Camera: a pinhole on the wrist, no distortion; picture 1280 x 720 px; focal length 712.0 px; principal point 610.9 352.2 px. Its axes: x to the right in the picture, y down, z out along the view. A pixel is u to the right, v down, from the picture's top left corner.
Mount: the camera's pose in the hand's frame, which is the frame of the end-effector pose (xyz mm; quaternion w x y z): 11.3 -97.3 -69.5 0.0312 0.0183 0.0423 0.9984
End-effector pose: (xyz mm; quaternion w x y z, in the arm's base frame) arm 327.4 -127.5 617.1 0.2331 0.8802 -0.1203 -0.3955
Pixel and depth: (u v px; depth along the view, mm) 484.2 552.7 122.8
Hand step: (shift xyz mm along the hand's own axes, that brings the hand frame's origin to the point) 35.8 -122.9 55.0
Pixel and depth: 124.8 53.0 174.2
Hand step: 141.2 -17.6 93.7
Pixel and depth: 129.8 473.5 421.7
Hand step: 307.7 -151.8 346.9
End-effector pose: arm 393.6 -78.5 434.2 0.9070 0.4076 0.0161 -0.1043
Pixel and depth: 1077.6 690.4 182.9
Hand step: -106.4 -160.8 124.1
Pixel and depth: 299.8 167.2 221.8
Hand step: 120.2 -27.7 143.1
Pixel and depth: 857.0 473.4 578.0
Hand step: -171.3 -134.2 521.2
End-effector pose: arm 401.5 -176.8 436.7 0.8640 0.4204 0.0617 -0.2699
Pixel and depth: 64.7 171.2 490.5
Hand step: 413.4 43.5 395.5
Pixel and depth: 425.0 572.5 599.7
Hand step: 179.7 -241.9 538.2
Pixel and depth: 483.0 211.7 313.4
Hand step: 83.5 -13.3 235.4
